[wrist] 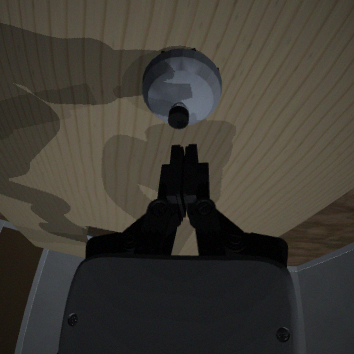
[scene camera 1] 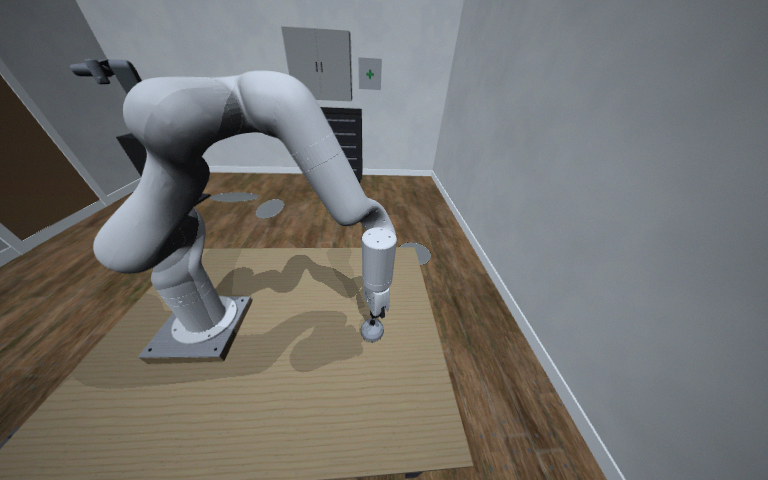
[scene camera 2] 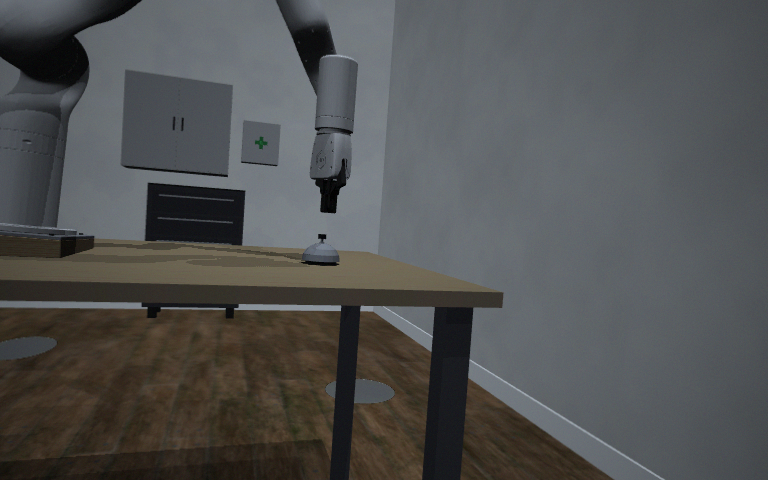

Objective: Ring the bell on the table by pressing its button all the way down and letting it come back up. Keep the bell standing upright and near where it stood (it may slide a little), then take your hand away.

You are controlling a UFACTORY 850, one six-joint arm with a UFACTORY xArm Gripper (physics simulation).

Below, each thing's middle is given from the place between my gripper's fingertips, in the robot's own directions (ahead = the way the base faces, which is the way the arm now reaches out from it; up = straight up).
Scene:
The silver dome bell [scene camera 2: 320, 253] lies 8 cm below my hand, 1 cm to the left of it and 1 cm behind it.

